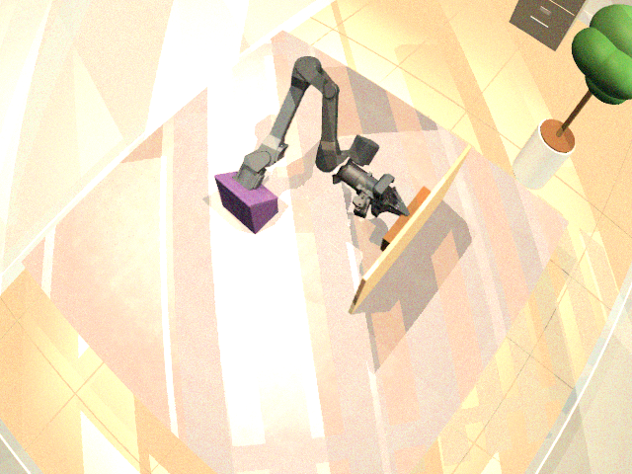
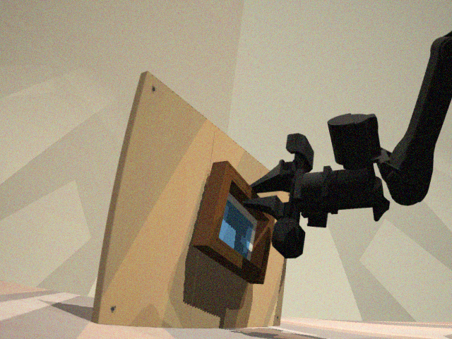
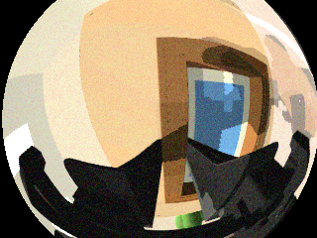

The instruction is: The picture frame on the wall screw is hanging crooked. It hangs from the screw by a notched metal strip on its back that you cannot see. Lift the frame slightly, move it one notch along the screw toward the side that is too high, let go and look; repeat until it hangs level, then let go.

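Now: gripper tip 5 cm above the picture frame and 1 cm to the right of it. Round my gripper tip: wall panel: 6 cm below, 2 cm ahead.
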